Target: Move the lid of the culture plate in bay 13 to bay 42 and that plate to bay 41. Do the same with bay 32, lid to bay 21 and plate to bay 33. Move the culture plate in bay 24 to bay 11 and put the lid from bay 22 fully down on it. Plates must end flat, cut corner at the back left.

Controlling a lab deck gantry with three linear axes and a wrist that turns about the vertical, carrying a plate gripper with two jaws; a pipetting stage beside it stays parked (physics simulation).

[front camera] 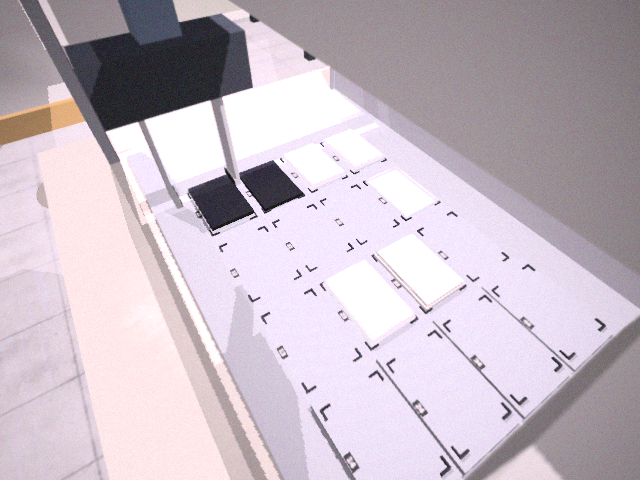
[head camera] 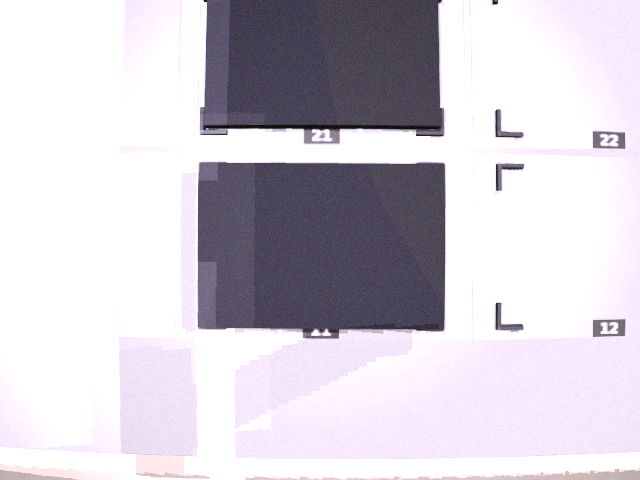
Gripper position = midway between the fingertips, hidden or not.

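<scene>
Through the front camera I see my gripper (front camera: 205,188), along with a white lid (front camera: 399,190). The same camera gives me a bay 32 (front camera: 364,218) and a bay 13 (front camera: 321,351). In the head camera there is a black lid (head camera: 281,245), there is also a black lid (head camera: 261,71), and I can see a bay 11 (head camera: 187,174). The white lid is out of frame in the head camera.
</scene>
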